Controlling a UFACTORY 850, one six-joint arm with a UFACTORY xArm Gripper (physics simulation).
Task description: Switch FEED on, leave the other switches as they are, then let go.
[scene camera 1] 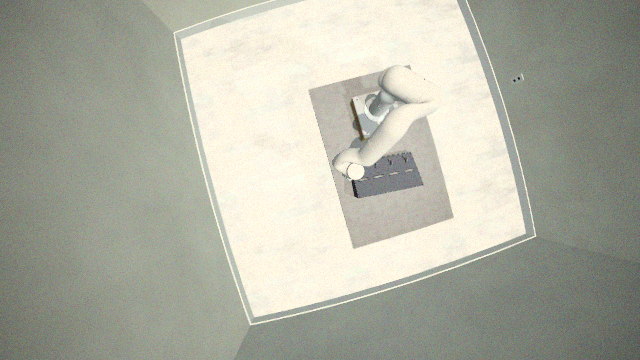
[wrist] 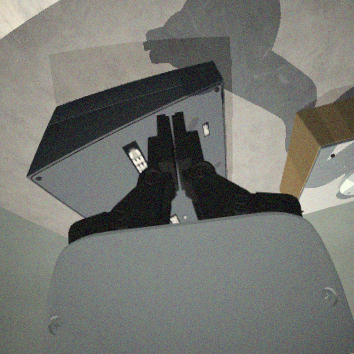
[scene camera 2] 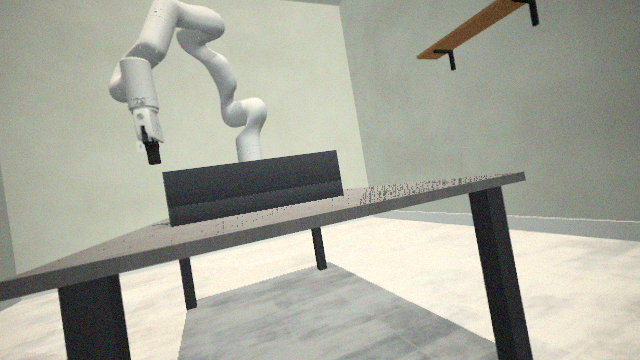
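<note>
A dark switch box (scene camera 1: 387,187) (scene camera 2: 252,175) (wrist: 95,182) stands on the table; its back shows in scene camera 2. In the wrist view, a label (wrist: 136,157), too blurred to read, lies left of my fingers, and a small white label (wrist: 206,129) lies to their right. The FEED lever does not show there; my fingers cover the panel between these labels, so its position cannot be told. In scene camera 1, two small levers (scene camera 1: 390,161) (scene camera 1: 405,158) stand on the panel. My gripper (scene camera 2: 154,163) (wrist: 172,130) is shut and empty, raised above the box's level near one end.
The arm's base plate with a wooden-brown side (scene camera 1: 358,120) (wrist: 307,150) stands beside the box on the table (scene camera 1: 400,220) (scene camera 2: 250,231). The forearm passes over part of the box in scene camera 1. A wooden shelf (scene camera 2: 470,31) hangs on the wall.
</note>
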